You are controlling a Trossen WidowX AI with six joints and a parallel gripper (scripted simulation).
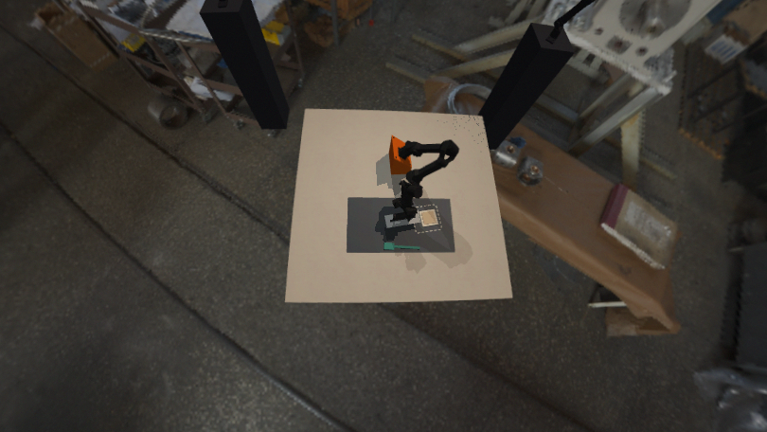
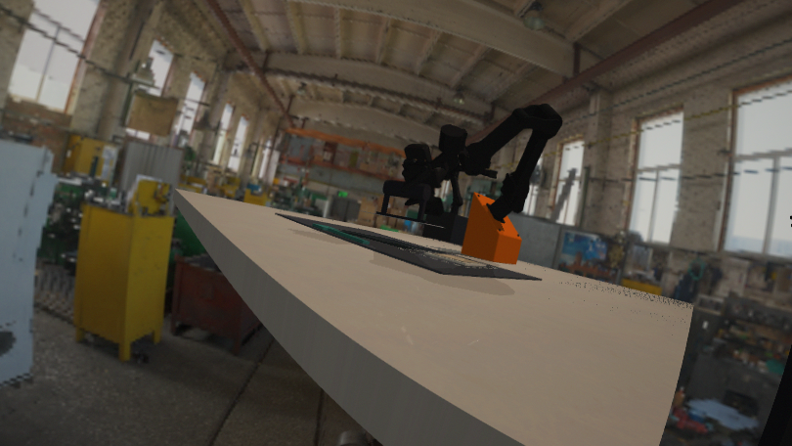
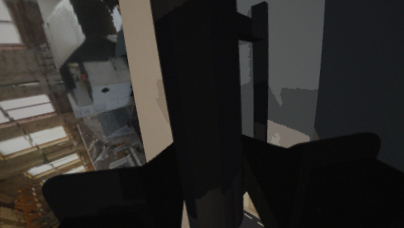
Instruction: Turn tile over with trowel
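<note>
My gripper tip is now 130 mm above the dark mat, 30 mm to the left of it and 10 mm past it. Round my gripper tip: tile: 140 mm to the left, 100 mm below, 50 mm behind.
</note>
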